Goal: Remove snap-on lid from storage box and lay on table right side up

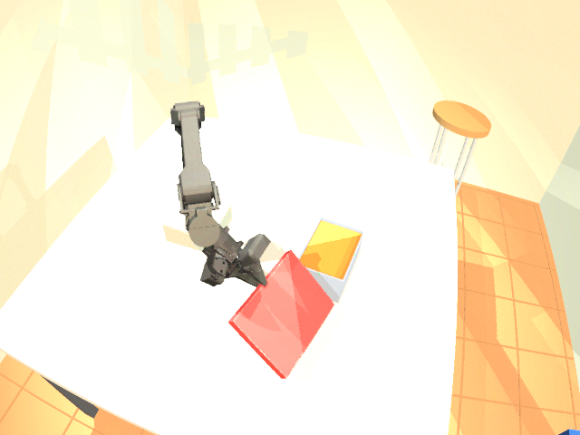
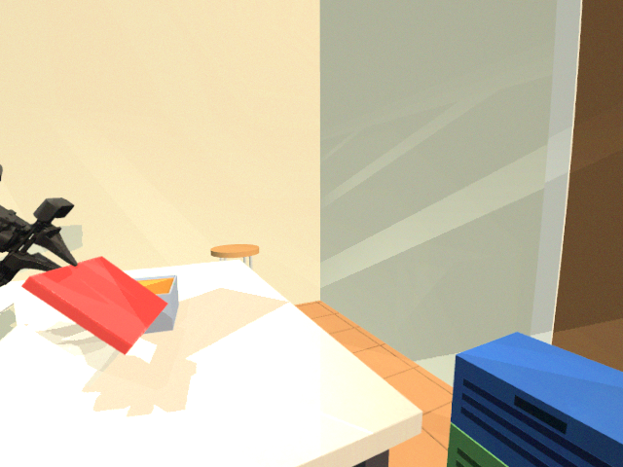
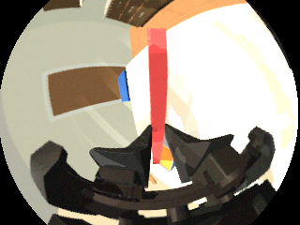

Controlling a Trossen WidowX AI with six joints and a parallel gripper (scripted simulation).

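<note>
The red lid lies 6 cm ahead of my gripper tip, 2 cm to the right of it and 5 cm below it. The rest, counted from my gripper tip: storage box 10 cm ahead, 27 cm to the left, 16 cm below.
</note>
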